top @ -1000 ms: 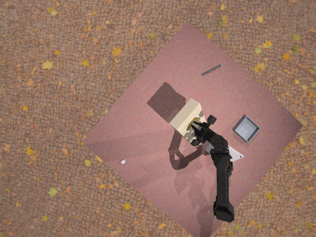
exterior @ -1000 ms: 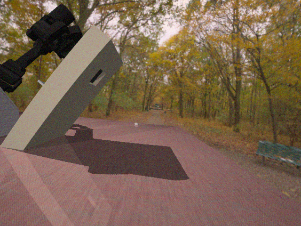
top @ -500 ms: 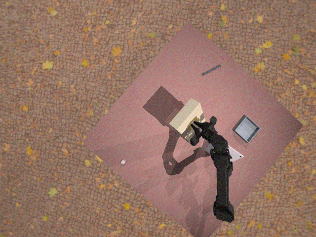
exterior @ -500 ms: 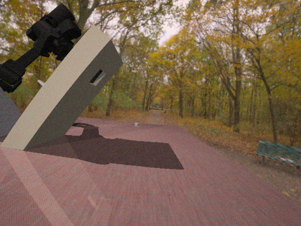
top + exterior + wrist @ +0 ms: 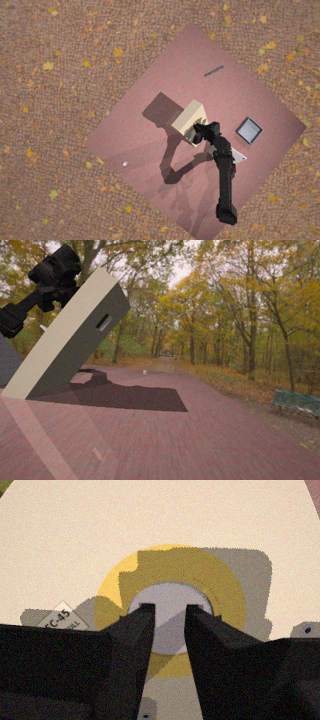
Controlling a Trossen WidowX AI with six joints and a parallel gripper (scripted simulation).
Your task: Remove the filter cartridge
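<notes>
Now: gripper tip 80 mm above the service panel and 40 mm past it. Round my gripper tip: small white peg 560 mm to the left, 240 mm below, 80 mm ahead; grey tray 390 mm behind, 330 mm to the right, 240 mm below; white round filter cartridge 10 mm below, 10 mm ahead.
</notes>
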